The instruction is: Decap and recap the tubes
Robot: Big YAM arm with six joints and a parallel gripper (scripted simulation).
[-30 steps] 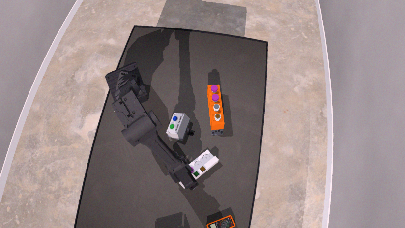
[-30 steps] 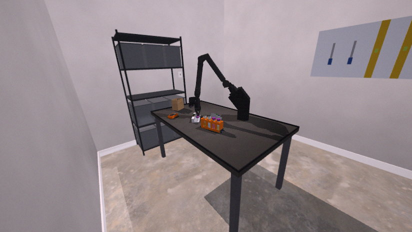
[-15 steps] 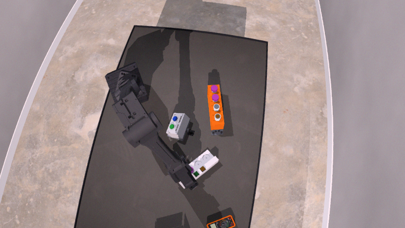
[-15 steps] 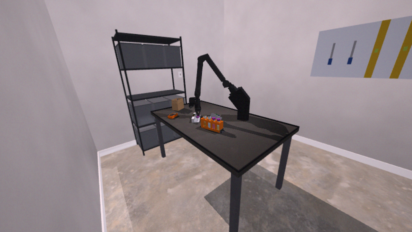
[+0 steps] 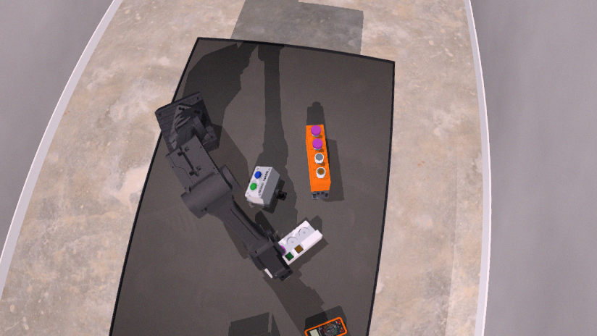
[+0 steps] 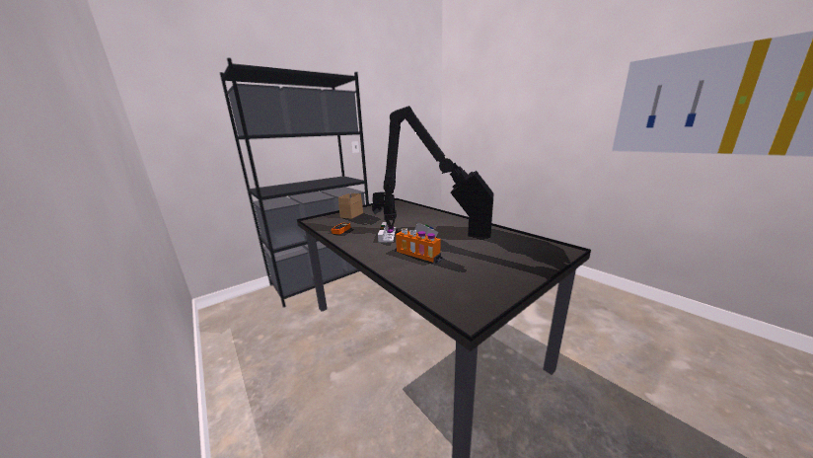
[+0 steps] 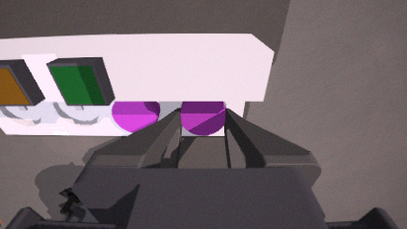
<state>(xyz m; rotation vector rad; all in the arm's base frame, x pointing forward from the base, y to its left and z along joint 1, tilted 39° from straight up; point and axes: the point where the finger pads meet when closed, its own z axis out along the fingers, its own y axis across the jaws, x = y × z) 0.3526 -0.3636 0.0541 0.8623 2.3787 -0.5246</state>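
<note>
The cap lies 10 mm below my hand. From my hand the other things lie so: green key: 70 mm behind, 240 mm to the left, 40 mm above; blue key: 60 mm behind, 280 mm to the left, 40 mm above; key housing: 40 mm behind, 260 mm to the left, 30 mm above.
</note>
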